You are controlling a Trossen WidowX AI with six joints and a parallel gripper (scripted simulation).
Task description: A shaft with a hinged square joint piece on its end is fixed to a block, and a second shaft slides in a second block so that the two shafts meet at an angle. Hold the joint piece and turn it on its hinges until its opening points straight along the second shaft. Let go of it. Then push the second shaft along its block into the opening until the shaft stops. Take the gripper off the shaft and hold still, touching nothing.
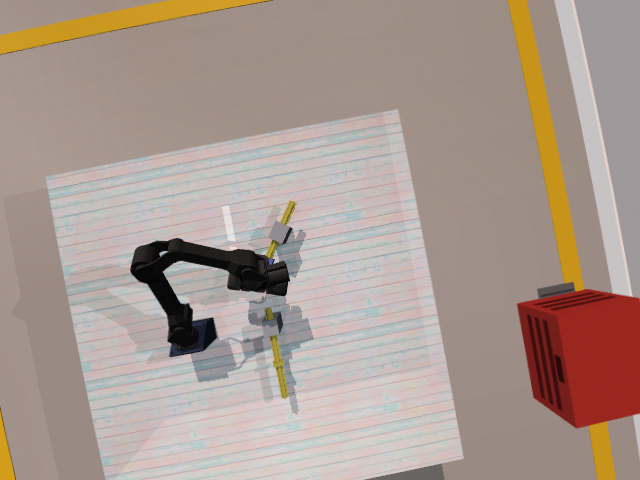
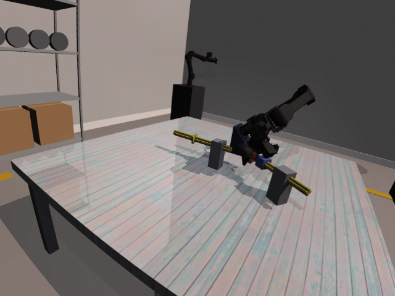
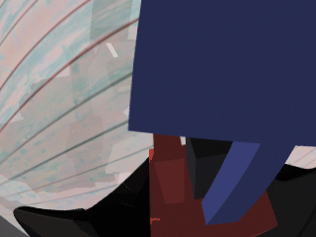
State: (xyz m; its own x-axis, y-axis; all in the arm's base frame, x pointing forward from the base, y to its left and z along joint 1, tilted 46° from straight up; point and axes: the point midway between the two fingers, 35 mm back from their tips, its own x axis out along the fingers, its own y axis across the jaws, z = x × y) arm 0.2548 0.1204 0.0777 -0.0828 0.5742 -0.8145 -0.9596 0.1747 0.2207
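My gripper tip is now 10 mm to the right of the red joint piece and 40 mm below it.
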